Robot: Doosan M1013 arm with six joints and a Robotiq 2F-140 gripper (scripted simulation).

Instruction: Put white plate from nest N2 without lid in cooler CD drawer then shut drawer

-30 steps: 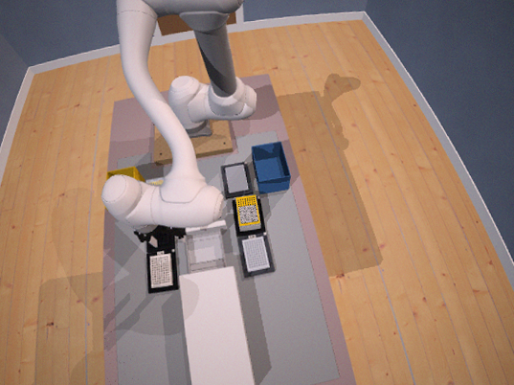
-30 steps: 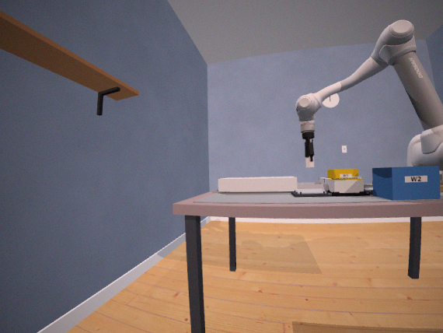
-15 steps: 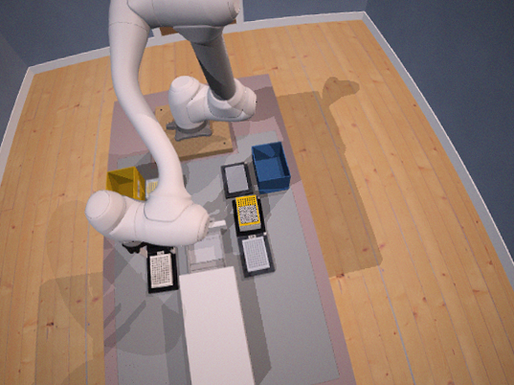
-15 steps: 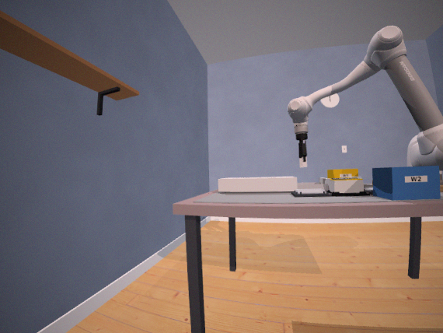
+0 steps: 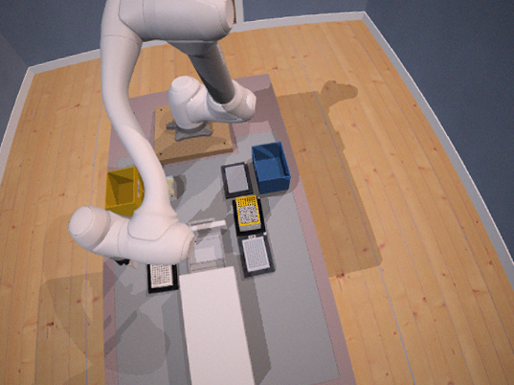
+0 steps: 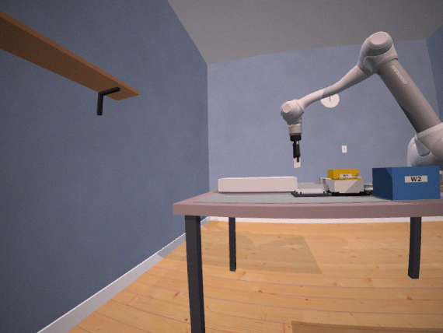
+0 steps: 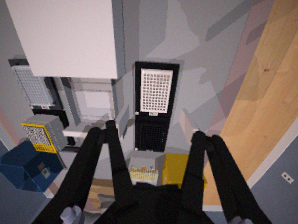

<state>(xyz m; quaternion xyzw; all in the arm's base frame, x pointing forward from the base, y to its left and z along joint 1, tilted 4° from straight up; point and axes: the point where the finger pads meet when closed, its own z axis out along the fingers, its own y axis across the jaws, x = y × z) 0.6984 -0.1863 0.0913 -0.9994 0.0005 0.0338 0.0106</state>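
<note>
Right now my hand is 15 cm above the white plate. The rest, counted from my hand: drawer: 19 cm to the left, 14 cm below, 1 cm behind; then black plate: 17 cm behind, 15 cm below; then black nest N2: 16 cm below.
</note>
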